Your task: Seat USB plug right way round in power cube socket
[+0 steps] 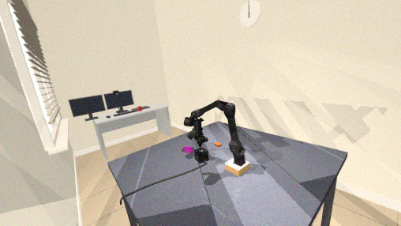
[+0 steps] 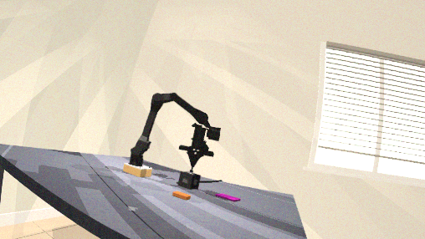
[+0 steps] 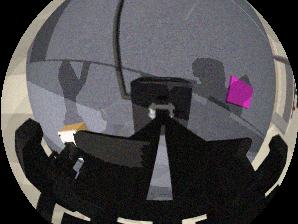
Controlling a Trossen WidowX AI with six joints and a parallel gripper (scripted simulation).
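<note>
My gripper tip is now 20 mm above the USB plug. The rest, counted from my gripper tip: orange block 50 mm ahead, 260 mm to the right, 100 mm below; then magenta block 210 mm ahead, 50 mm to the right, 100 mm below.
</note>
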